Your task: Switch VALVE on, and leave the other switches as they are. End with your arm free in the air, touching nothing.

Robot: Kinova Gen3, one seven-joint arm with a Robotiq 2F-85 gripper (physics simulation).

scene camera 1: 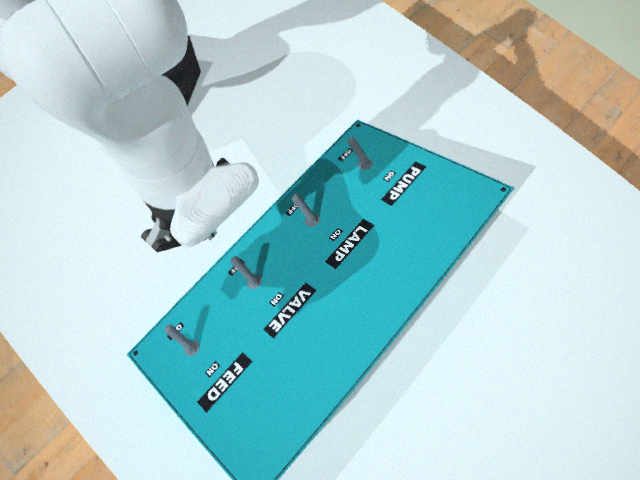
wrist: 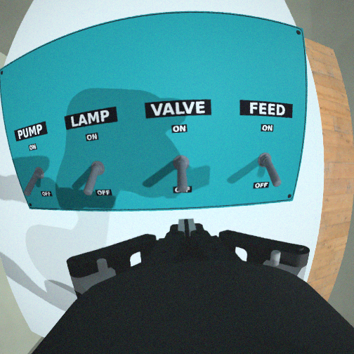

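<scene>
The VALVE switch [scene camera 1: 246, 272] [wrist: 182, 174] is a grey lever that leans toward its OFF label. The FEED switch [scene camera 1: 181, 339] [wrist: 270, 169], the LAMP switch [scene camera 1: 305, 210] [wrist: 94, 177] and the PUMP switch [scene camera 1: 360, 153] [wrist: 34, 181] also lean toward OFF. All stand on a teal panel [scene camera 1: 392, 289] [wrist: 200, 55]. My gripper [wrist: 185, 228] is shut and empty. In the wrist view its tips are just beyond the panel's OFF-side edge, in line with the VALVE lever and apart from it. In the scene view the arm's end hides the fingertips.
The panel lies on a white table [scene camera 1: 516, 361] [wrist: 300, 240] with a wooden floor [scene camera 1: 584, 77] [wrist: 337, 150] around it. The white arm [scene camera 1: 149, 129] reaches in from the upper left of the scene view and casts shadows over the LAMP and VALVE part of the panel.
</scene>
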